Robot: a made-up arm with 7 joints. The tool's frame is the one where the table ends. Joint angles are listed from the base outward.
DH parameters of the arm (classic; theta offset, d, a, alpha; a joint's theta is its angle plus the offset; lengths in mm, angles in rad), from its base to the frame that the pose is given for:
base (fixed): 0 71.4 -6 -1.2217
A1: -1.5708 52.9 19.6 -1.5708
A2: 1.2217 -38 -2 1.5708
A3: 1.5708 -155 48 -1.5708
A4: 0 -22 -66 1.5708
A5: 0 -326 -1 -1.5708
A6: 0 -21 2 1.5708
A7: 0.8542 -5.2 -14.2 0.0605
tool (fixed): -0.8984 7.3 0 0
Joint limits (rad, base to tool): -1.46..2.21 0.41..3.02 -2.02..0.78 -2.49..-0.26 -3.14..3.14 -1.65..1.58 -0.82..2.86
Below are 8 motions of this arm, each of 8 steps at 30 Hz.
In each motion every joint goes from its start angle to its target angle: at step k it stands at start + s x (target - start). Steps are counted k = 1, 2, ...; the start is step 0. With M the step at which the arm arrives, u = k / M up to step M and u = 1 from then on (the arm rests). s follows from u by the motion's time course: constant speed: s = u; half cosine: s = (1 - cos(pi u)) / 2; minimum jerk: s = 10 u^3 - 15 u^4 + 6 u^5.
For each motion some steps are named. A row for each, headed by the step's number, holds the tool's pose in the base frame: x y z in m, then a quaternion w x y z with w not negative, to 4 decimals.
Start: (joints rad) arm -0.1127 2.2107 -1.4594 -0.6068 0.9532 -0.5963 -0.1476
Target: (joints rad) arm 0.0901 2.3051 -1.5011 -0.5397 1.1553 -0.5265 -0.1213
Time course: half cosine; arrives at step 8
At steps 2, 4, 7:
2: -0.0670 0.5239 0.2220 0.6196 0.6643 -0.0047 -0.4181
4: -0.0717 0.5160 0.2483 0.6118 0.6825 0.0240 -0.3992
7: -0.0720 0.5037 0.2828 0.5961 0.7062 0.0584 -0.3775

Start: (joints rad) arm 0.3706 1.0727 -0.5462 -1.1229 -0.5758 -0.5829 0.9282
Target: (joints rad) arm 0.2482 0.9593 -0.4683 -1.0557 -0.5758 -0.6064 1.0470
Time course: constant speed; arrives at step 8
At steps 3, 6, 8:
3: 0.0525 0.2805 -0.2866 0.8859 -0.0441 -0.3008 -0.3502
6: 0.0721 0.2740 -0.2881 0.8872 -0.0500 -0.3294 -0.3192
8: 0.0849 0.2694 -0.2886 0.8871 -0.0553 -0.3480 -0.2982

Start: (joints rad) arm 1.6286 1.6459 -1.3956 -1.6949 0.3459 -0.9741 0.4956
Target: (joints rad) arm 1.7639 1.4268 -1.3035 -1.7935 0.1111 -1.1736 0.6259
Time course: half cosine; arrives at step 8
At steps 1, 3, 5, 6, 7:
1: -0.3964 0.0867 0.1568 0.8887 -0.3765 0.1979 0.1712
3: -0.3955 0.0558 0.1511 0.8720 -0.4112 0.1548 0.2158
5: -0.3903 0.0131 0.1427 0.8419 -0.4550 0.0917 0.2755
6: -0.3868 -0.0046 0.1388 0.8270 -0.4717 0.0643 0.2992
7: -0.3840 -0.0161 0.1362 0.8163 -0.4823 0.0459 0.3144

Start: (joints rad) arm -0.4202 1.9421 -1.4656 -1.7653 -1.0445 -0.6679 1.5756
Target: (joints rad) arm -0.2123 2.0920 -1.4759 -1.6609 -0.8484 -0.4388 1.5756
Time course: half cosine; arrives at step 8
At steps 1, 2, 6, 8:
1: 0.0956 0.3456 -0.1632 0.8145 -0.0412 0.0194 -0.5783
2: 0.0856 0.3539 -0.1596 0.8261 -0.0293 0.0223 -0.5623
6: 0.0219 0.4021 -0.1255 0.8838 0.0640 0.0505 -0.4606
8: 0.0094 0.4107 -0.1162 0.8917 0.0864 0.0580 -0.4406

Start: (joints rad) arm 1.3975 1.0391 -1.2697 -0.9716 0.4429 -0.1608 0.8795
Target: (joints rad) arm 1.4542 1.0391 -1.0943 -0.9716 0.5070 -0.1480 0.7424
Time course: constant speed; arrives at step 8
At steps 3, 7, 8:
3: -0.4511 0.0973 0.0163 0.8675 0.0128 0.4722 0.1556
7: -0.4465 0.1054 0.0067 0.8762 0.0357 0.4556 0.1531
8: -0.4454 0.1077 0.0044 0.8782 0.0416 0.4516 0.1523

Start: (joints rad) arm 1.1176 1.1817 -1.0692 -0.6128 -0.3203 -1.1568 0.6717
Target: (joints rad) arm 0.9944 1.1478 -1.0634 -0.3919 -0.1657 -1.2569 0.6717
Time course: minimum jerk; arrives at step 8
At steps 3, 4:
3: -0.3800 0.3366 -0.0008 0.9114 -0.3117 0.1818 -0.1979
4: -0.3743 0.3452 0.0006 0.9208 -0.2905 0.1714 -0.1960

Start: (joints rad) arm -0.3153 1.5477 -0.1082 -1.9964 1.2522 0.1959 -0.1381
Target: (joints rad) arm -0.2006 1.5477 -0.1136 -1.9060 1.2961 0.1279 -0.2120
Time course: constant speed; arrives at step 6
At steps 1, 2, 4, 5, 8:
1: 0.3171 0.0714 0.1191 0.6379 0.0575 -0.6925 -0.3320
2: 0.3193 0.0781 0.1132 0.6433 0.0611 -0.6899 -0.3264
4: 0.3230 0.0915 0.1012 0.6540 0.0689 -0.6842 -0.3151
5: 0.3244 0.0983 0.0951 0.6593 0.0732 -0.6813 -0.3095
8: 0.3256 0.1052 0.0889 0.6645 0.0776 -0.6782 -0.3039

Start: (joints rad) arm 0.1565 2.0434 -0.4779 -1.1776 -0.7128 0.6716 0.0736
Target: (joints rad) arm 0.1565 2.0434 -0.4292 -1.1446 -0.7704 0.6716 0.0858
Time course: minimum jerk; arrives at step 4
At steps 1, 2, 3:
1: 0.1908 0.4577 0.0846 0.2323 0.8013 0.2285 -0.5018
2: 0.1929 0.4582 0.0921 0.2232 0.8076 0.2292 -0.4954
3: 0.1948 0.4586 0.0996 0.2142 0.8137 0.2301 -0.4890

